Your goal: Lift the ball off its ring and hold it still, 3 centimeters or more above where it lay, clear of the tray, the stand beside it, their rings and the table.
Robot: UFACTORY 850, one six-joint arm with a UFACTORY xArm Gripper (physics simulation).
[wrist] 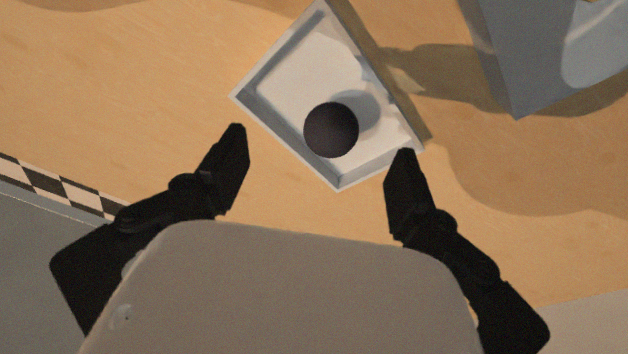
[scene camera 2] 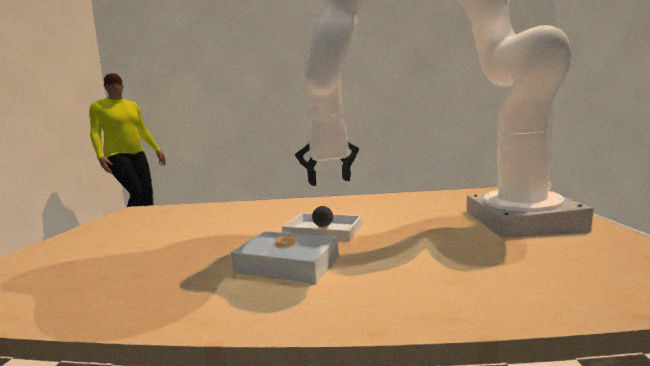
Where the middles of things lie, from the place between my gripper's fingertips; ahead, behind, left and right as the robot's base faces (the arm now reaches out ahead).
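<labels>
The black ball [wrist: 331, 129] is 100 mm below my hand, 20 mm ahead of it and 40 mm to the right of it. I see the shallow tray [scene camera 2: 345, 227] 130 mm below my hand, with the same 40 mm to the right of it and 20 mm ahead of it. The grey-blue stand [scene camera 2: 305, 258] is 150 mm to the left of my hand, 120 mm ahead of it and 110 mm below it; going by their middles, the stand is the farthest from my hand of the things named here.
</labels>
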